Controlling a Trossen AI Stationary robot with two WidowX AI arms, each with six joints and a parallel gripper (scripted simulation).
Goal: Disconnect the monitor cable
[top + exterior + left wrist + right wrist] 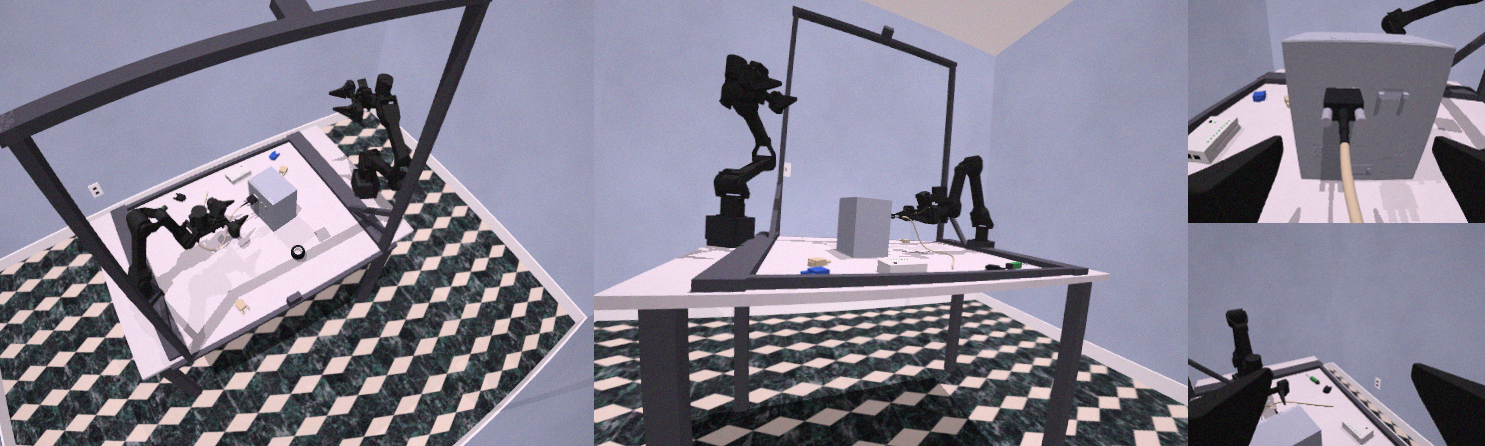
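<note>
The grey box is 10 mm ahead of my left hand, 170 mm to the right of it and 50 mm below it.
</note>
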